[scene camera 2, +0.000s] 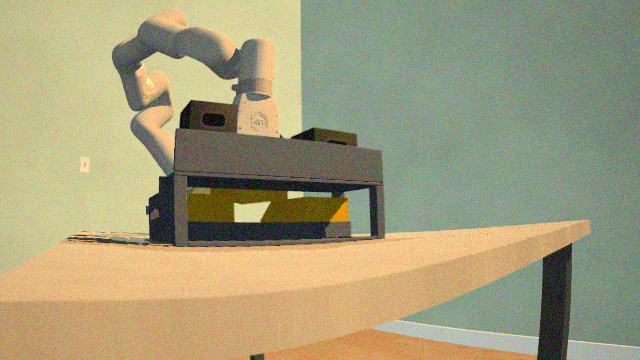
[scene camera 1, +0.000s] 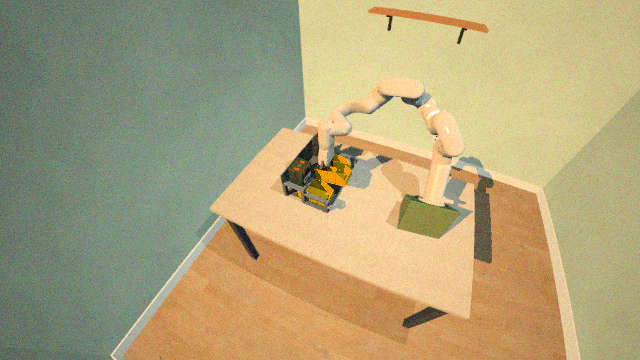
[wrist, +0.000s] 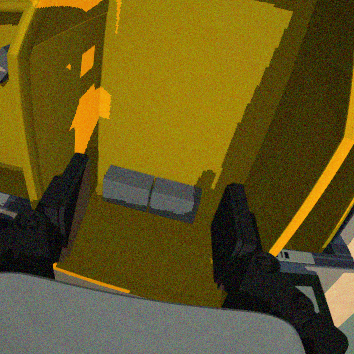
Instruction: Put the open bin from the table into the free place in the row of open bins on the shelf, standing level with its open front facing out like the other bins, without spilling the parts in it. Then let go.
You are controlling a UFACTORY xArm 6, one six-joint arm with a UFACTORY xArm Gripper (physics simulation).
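Where they show: gripper, fingertip midpoint: (scene camera 1: 327,170) (wrist: 154,191); arm's base at its link origin: (scene camera 1: 431,202).
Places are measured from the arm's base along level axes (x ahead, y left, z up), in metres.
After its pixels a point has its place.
Observation:
The open yellow bin (scene camera 1: 332,177) @[y 0.015, x 0.498, z -0.031 m] (scene camera 2: 250,194) @[y -0.063, x 0.592, z -0.082 m] (wrist: 175,90) @[y -0.036, x 0.507, z -0.081 m] is between two yellow bins in the shelf row. In scene camera 2, its back shows through the shelf opening, with a gap under it. I cannot tell whether it is level. Two grey blocks (wrist: 127,187) @[y -0.053, x 0.571, z -0.077 m] (wrist: 172,197) @[y -0.025, x 0.570, z -0.073 m] lie inside it. My gripper (scene camera 1: 324,167) @[y -0.037, x 0.548, z -0.047 m] (wrist: 154,191) @[y -0.037, x 0.548, z -0.047 m] reaches into the bin, its two fingers spread against the inner side walls and holding it from inside. The grey shelf (scene camera 1: 316,202) (scene camera 2: 275,157) @[y -0.090, x 0.730, z -0.040 m] stands on the table. The bin's underside is mostly hidden.
One neighbour bin (scene camera 1: 316,192) (wrist: 14,120) stands close on one side, another (scene camera 1: 345,162) @[y -0.209, x 0.502, z -0.125 m] on the other. Dark boxes (scene camera 1: 299,171) @[y 0.092, x 0.643, z 0.027 m] (scene camera 2: 192,116) @[y -0.213, x 0.681, z 0.024 m] (scene camera 2: 327,135) @[y 0.034, x 0.700, z 0.015 m] stand on the upper tier behind the row. The shelf stands on the wooden table (scene camera 1: 350,250) @[y 0.291, x 0.288, z -0.170 m] (scene camera 2: 350,270) @[y -0.232, x 1.046, z -0.170 m].

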